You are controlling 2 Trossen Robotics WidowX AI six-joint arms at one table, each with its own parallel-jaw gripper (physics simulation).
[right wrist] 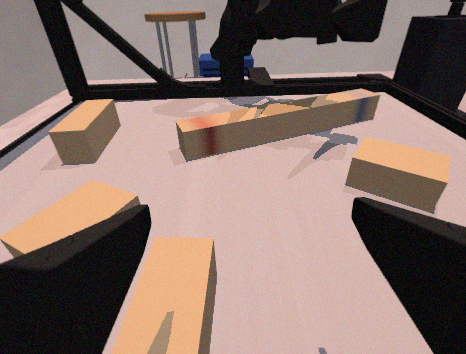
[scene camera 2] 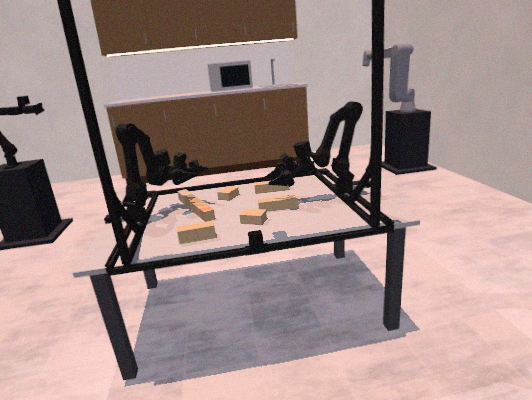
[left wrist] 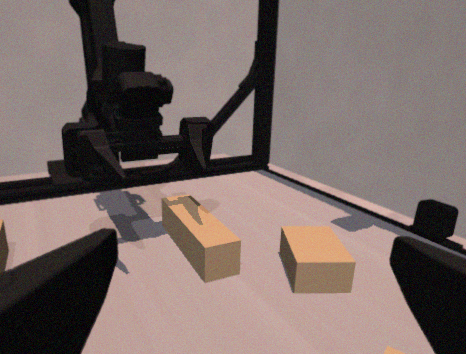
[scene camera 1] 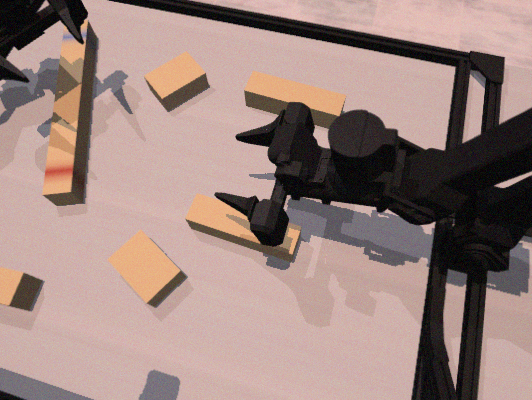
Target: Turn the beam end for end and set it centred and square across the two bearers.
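Where they show: left gripper, fingertip midpoint: [right wrist: 291,17] [scene camera 2: 202,171] [left wrist: 257,246] [scene camera 1: 55,60]; right gripper, fingertip midpoint: [right wrist: 251,210] [scene camera 2: 266,180] [left wrist: 166,176] [scene camera 1: 226,165]; left arm's base, origin of the base link: [right wrist: 232,84] [scene camera 2: 137,219]; right arm's base, origin of the base link: [scene camera 2: 344,190] [scene camera 1: 462,250].
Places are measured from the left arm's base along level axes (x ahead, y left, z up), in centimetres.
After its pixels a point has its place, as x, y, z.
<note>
The long wooden beam [scene camera 1: 67,107] @[24.8, 6.9, 2.5] [scene camera 2: 192,201] @[23.3, 6.1, 2.5] [right wrist: 280,125] @[26.8, 7.1, 0.5] lies flat at the left in scene camera 1. Its red-banded end is nearer the bottom of that picture, its blue-banded end nearer the top. Two plain oblong blocks, apparently the bearers, lie roughly parallel with a gap: the upper one [scene camera 1: 295,92] @[61.3, 19.5, 2.5] [scene camera 2: 271,188] @[60.7, 17.3, -0.1] and the lower one [scene camera 1: 205,212] @[53.8, -5.0, 2.5] [scene camera 2: 277,203] @[59.0, -7.3, 1.2] [left wrist: 215,235] @[53.6, -4.7, 2.5] [right wrist: 175,270] @[54.2, -4.7, 2.5]. My left gripper [scene camera 1: 52,60] @[29.6, 6.8, 15.2] [scene camera 2: 200,171] @[29.6, 6.8, 15.2] [left wrist: 257,246] @[29.6, 6.8, 15.2] is open and empty above the beam's blue end. My right gripper [scene camera 1: 226,165] @[56.3, 0.0, 9.4] [scene camera 2: 272,181] @[56.3, 0.0, 9.4] [left wrist: 166,176] @[56.3, 0.0, 9.4] [right wrist: 251,210] @[56.3, 0.0, 9.4] is open and empty, one finger above the lower bearer.
Loose blocks lie around: one [scene camera 1: 175,75] @[39.9, 18.3, 1.9] [scene camera 2: 228,193] @[39.6, 13.7, 1.4] [right wrist: 400,160] @[40.5, 17.9, 1.9] between beam and upper bearer, one [scene camera 1: 147,267] @[48.4, -15.0, 1.9] [scene camera 2: 253,216] @[47.5, -18.2, 1.4] [left wrist: 317,245] @[47.0, -14.5, 1.9] [right wrist: 75,215] @[47.8, -14.6, 1.9] below the lower bearer, one [scene camera 1: 10,287] @[31.4, -23.0, 3.1] [scene camera 2: 196,232] @[25.8, -25.7, 1.5] [right wrist: 80,125] @[30.5, -21.8, 3.1] beyond the beam's red end. A black frame [scene camera 1: 350,37] @[67.7, 36.2, 0.1] [scene camera 2: 200,260] @[26.6, -37.8, -3.3] edges the table.
</note>
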